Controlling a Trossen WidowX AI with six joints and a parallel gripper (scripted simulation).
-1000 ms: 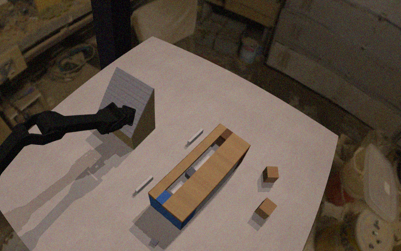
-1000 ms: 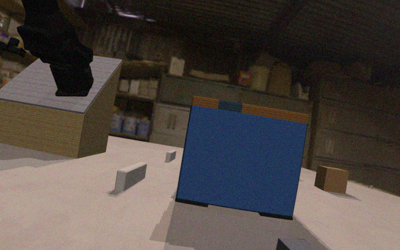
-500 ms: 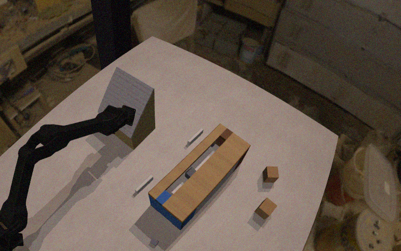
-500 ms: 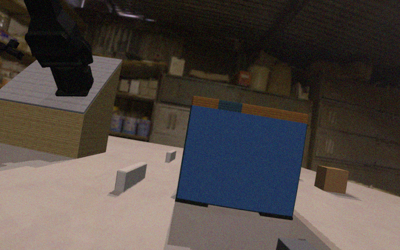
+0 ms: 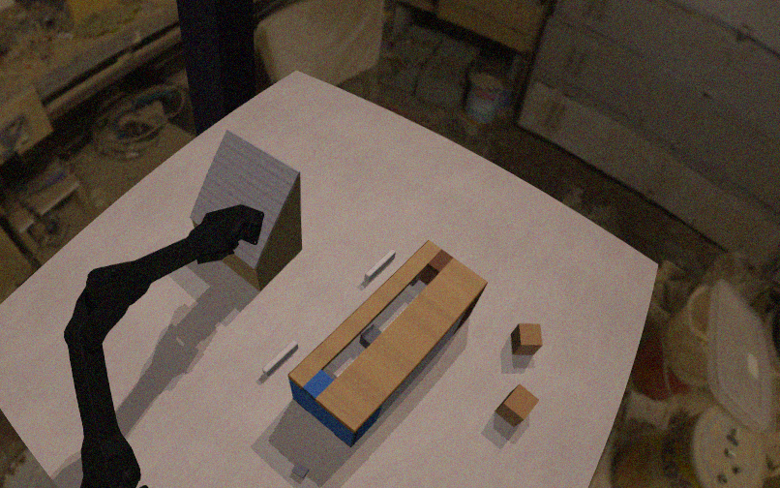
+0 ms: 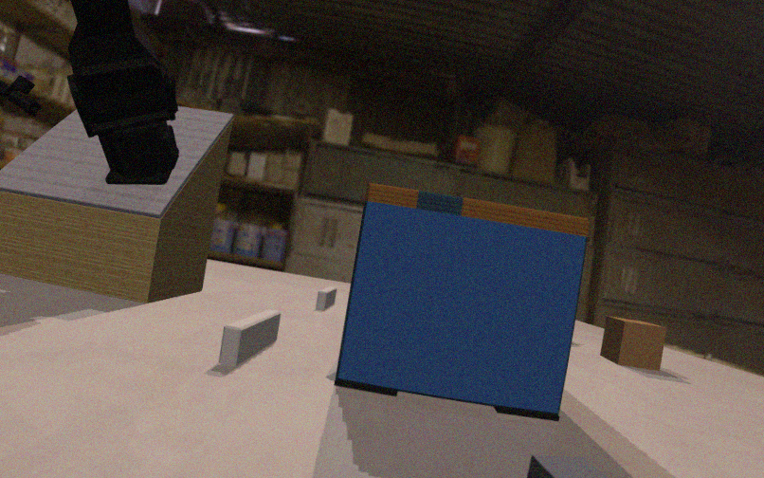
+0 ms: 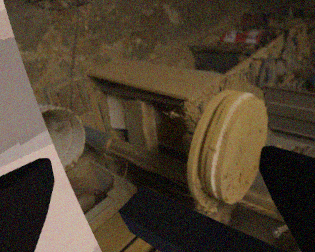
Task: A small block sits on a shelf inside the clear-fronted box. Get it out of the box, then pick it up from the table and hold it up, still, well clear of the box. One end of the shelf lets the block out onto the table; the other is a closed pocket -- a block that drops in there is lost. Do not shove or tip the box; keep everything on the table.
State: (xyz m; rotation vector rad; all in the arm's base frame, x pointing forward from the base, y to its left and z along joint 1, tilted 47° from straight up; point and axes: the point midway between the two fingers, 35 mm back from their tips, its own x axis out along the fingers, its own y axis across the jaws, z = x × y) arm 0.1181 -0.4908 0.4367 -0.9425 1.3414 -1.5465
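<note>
The box lies 19 cm ahead of my gripper tip, 64 cm to the left of it and 2 cm below it. From my gripper tip the other things lie so: grey block 19 cm ahead, 61 cm to the left.
</note>
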